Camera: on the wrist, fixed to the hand. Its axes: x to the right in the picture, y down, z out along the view.
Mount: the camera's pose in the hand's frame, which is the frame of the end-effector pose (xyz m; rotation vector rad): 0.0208 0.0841 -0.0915 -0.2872 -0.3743 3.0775
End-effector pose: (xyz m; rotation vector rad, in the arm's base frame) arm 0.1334 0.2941 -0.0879 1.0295 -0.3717 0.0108
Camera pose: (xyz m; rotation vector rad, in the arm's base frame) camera 0.1648 0.4111 -0.0533 -0.7577 -1.8160 2.3693
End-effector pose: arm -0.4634 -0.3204 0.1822 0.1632 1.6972 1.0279
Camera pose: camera -0.5797 -0.3067 0.2286 -1.8580 0.4274 -1.5749
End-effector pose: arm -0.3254 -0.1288 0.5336 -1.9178 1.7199 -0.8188
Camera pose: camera -0.4480 -0.1546 0.5471 1.4515 1.8375 0.9299
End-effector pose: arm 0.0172 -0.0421 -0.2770 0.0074 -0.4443 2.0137
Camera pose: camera -0.0482 -0.0295 -0.3840 0.2732 0.3056 -1.0608
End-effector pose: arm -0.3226 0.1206 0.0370 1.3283 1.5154 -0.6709
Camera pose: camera -0.2692 0.2304 0.0681 1.3768 -1.4240 1.1849
